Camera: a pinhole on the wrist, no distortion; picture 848 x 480 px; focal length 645.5 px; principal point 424.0 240.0 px. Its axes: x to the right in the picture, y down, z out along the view. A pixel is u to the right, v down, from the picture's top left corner.
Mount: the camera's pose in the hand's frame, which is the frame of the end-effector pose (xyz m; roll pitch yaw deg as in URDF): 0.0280 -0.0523 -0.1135 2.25 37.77 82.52
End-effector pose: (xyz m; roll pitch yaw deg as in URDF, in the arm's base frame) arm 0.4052 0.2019 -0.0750 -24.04 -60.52 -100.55
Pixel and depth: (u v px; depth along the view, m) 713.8 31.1 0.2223
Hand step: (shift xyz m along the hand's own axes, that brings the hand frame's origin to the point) 0.1357 0.1486 -0.0013
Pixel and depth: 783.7 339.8 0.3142
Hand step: 0.0353 0.2815 0.0289
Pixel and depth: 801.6 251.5 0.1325
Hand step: 0.0494 0.0885 -0.0562
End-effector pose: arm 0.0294 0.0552 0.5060 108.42 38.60 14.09
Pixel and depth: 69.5 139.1 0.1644
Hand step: 0.0636 -0.0281 0.0709
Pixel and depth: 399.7 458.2 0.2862
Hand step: -0.0347 0.1264 0.1222
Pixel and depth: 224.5 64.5 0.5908
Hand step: 0.2379 0.1354 0.4600
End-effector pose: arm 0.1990 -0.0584 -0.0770 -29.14 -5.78 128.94
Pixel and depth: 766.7 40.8 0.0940
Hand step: 0.0729 0.0389 -0.0707
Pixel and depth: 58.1 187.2 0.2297
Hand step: 0.0604 -0.0190 0.1471
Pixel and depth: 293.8 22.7 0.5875
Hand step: 0.2808 0.1779 0.4170
